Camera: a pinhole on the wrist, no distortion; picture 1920 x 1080 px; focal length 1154.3 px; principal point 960.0 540.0 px. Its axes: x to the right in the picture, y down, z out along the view. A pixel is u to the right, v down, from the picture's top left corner.
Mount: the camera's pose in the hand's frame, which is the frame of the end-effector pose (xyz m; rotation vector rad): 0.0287 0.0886 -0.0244 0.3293 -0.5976 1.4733
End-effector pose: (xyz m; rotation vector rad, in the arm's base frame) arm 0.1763 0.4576 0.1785 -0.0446 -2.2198 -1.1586
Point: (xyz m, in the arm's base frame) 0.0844 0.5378 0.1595
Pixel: 1041.7 222.7
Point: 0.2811 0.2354 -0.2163
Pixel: outside the picture
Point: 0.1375 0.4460 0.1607
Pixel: 109.9 393.9
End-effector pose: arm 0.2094 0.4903 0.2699 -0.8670 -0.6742 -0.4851
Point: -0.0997 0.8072 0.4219
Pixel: 1197.7 733.6
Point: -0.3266 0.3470 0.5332
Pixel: 108.7 753.4
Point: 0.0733 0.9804 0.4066
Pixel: 1823.3 554.7
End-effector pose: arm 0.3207 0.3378 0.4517 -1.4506 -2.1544 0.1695
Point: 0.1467 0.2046 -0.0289
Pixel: 1407.1 958.5
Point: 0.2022 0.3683 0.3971
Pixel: 655.8 264.4
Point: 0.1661 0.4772 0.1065
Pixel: 1663.3 277.7
